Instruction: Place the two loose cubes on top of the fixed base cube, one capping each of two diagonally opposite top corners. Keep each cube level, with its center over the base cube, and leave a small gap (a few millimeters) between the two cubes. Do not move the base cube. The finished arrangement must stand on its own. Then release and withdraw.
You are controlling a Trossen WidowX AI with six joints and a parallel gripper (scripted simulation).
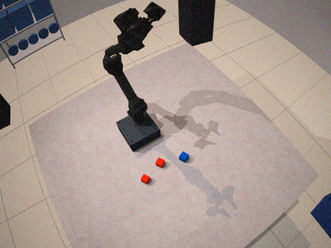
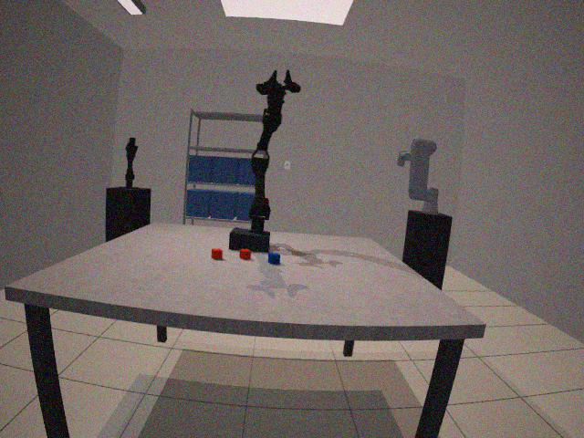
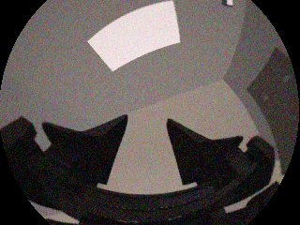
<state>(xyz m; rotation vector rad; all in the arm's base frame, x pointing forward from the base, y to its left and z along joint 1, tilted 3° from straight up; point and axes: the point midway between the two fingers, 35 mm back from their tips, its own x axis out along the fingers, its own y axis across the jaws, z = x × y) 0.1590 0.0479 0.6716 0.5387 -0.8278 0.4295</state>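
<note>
Right now the blue cube is 120 mm ahead of my gripper tip, 40 mm to the left of it and 750 mm below it.
</note>
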